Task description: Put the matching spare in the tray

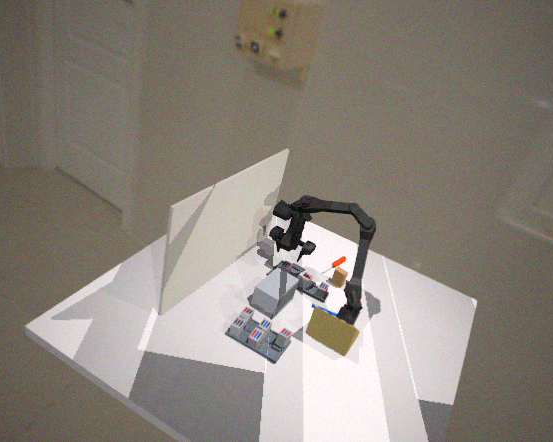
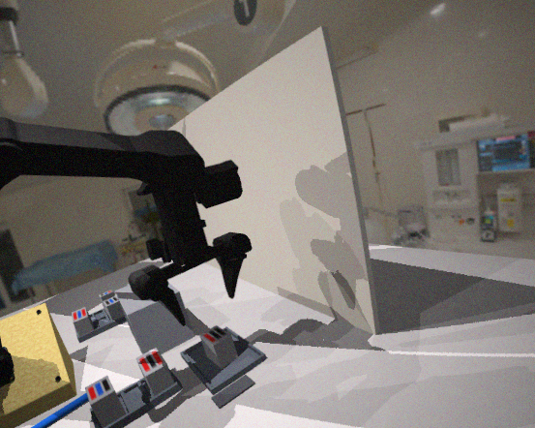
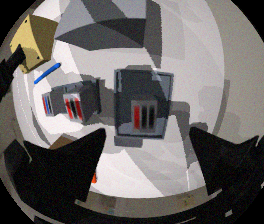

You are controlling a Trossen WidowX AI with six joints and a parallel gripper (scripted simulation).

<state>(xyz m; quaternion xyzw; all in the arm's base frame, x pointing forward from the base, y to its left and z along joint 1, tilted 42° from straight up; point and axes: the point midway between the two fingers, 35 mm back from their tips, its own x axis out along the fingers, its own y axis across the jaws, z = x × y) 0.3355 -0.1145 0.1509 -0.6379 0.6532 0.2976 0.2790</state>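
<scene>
My gripper tip is now 5 cm above the spare. The rest, counted from my gripper tip: grey box 20 cm to the left, 5 cm behind, 4 cm below; then holder 15 cm behind, 8 cm below, 2 cm to the left; then tray 9 cm below, 1 cm behind.
</scene>
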